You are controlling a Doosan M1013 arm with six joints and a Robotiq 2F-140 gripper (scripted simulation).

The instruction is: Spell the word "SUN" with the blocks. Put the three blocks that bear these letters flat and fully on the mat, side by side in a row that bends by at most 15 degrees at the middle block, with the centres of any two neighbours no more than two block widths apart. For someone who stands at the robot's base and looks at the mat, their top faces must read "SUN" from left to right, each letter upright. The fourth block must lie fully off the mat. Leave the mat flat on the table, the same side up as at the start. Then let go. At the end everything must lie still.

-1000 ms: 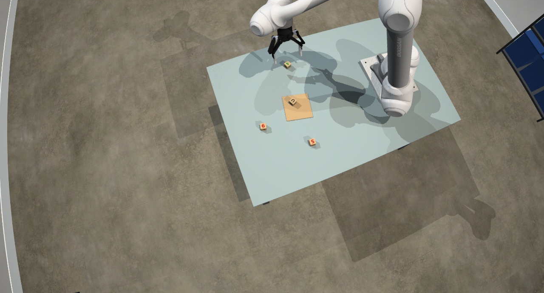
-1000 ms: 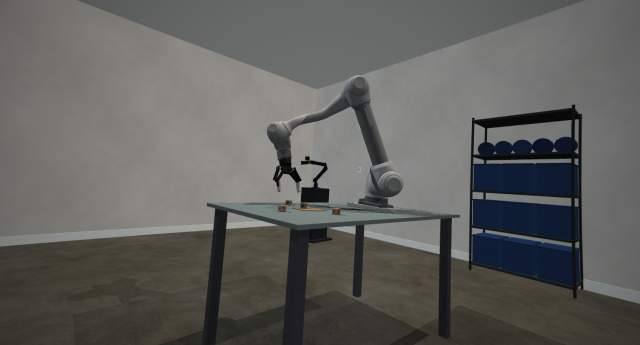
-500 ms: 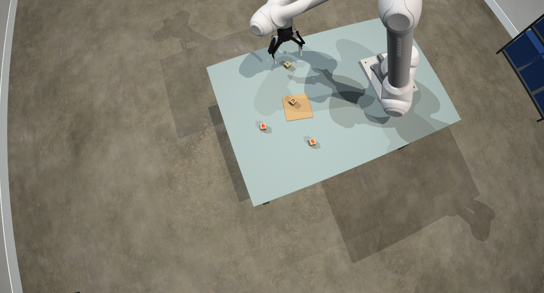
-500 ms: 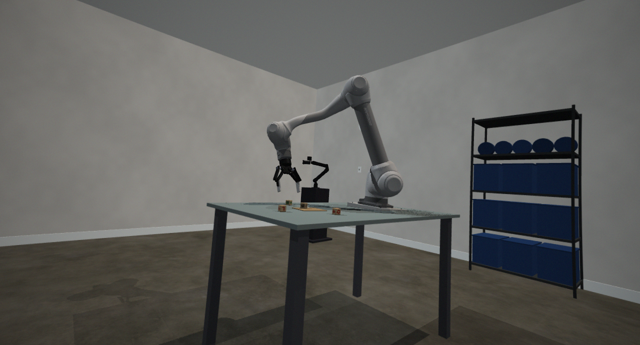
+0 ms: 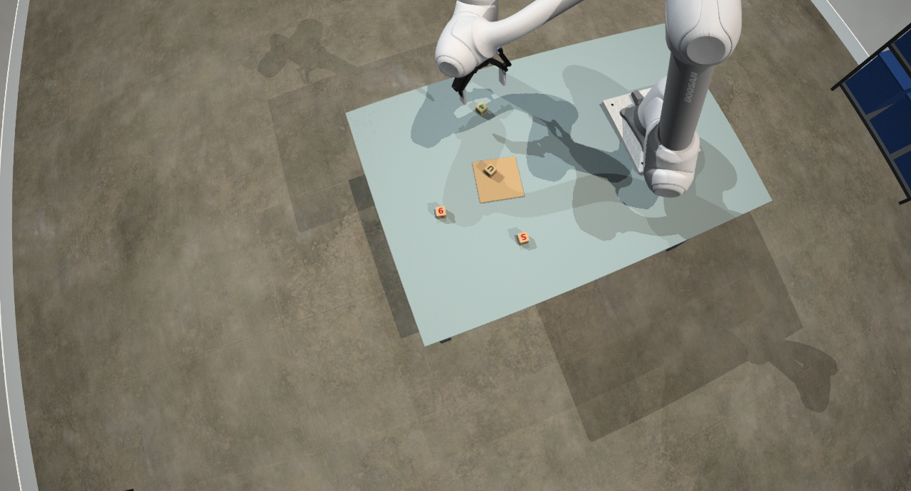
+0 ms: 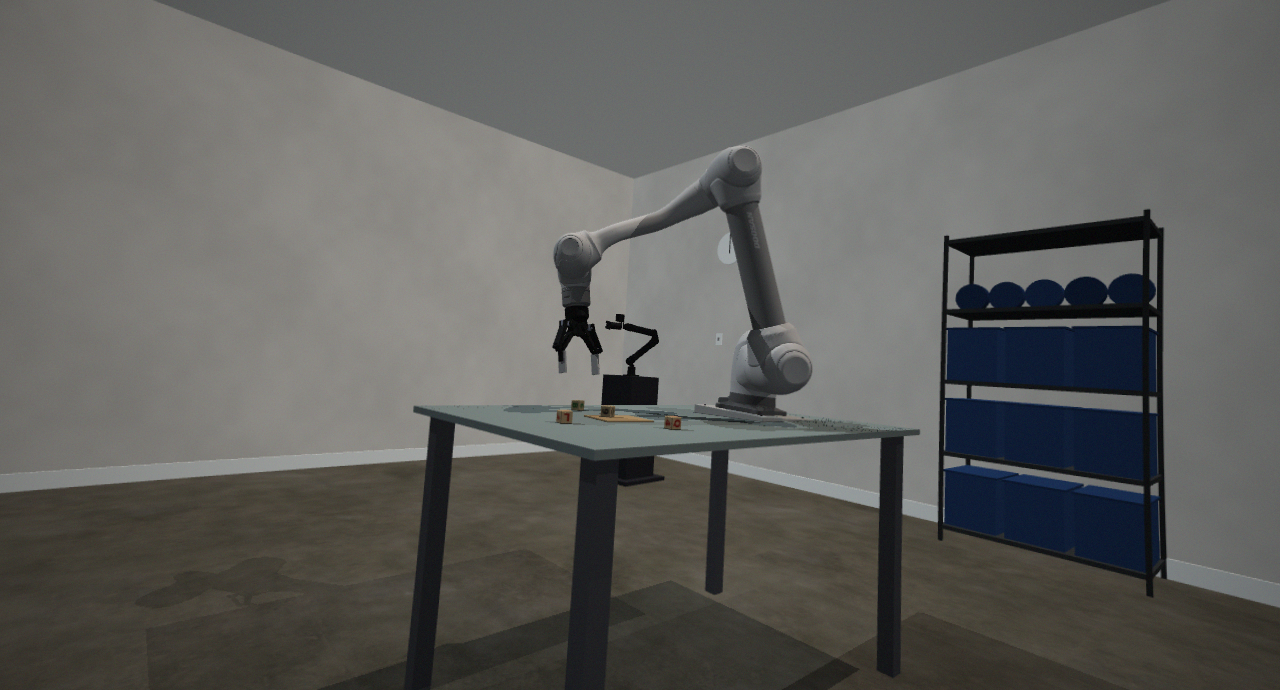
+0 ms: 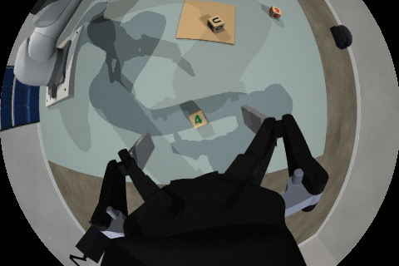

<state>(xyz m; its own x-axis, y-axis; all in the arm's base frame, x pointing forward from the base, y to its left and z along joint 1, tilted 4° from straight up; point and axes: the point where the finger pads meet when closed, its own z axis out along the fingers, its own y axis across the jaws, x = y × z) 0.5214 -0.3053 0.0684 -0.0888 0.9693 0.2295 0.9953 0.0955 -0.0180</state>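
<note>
The N block lies 110 mm below my hand. From my hand the other things lie so: S block (460 mm to the left, 110 mm below, 90 mm ahead); mat (250 mm to the left, 120 mm below, 70 mm ahead); 6 block (280 mm to the left, 280 mm ahead, 110 mm below).
</note>
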